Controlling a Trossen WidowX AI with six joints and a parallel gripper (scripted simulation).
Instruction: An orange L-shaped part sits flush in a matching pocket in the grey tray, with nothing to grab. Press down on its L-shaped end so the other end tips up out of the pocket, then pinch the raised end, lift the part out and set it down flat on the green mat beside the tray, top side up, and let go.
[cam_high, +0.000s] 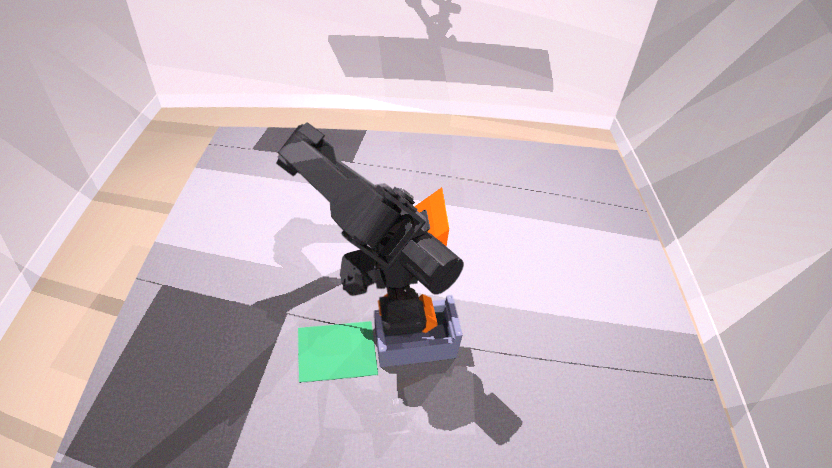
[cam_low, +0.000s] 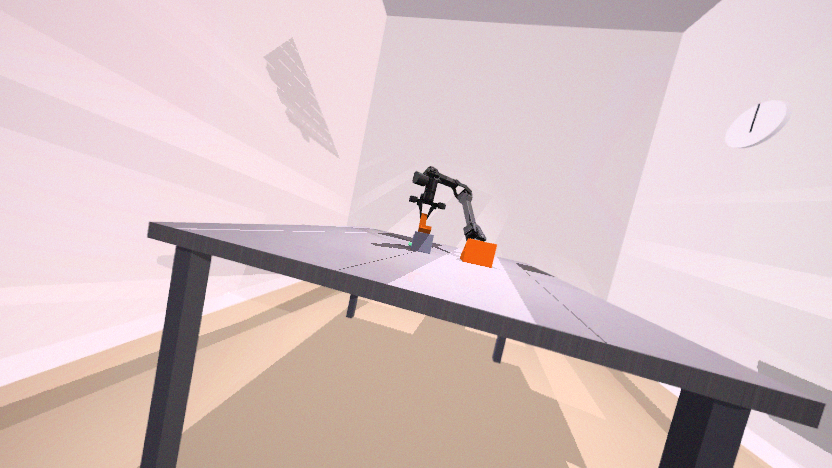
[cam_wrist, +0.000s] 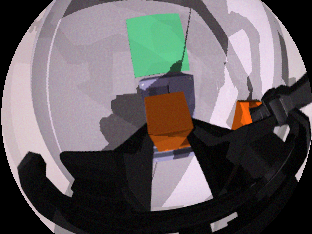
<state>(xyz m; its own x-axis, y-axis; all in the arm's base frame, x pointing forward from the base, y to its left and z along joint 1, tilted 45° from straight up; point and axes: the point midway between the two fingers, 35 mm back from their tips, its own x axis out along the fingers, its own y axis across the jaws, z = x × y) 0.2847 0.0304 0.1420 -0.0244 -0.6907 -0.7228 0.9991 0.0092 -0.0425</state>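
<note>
Now: the green mat 170 mm below my gripper tip, 110 mm to the right of it and 10 mm behind it. From my gripper tip the other things lie so: orange L-shaped part 30 mm to the left, 30 mm below, 20 mm behind.
</note>
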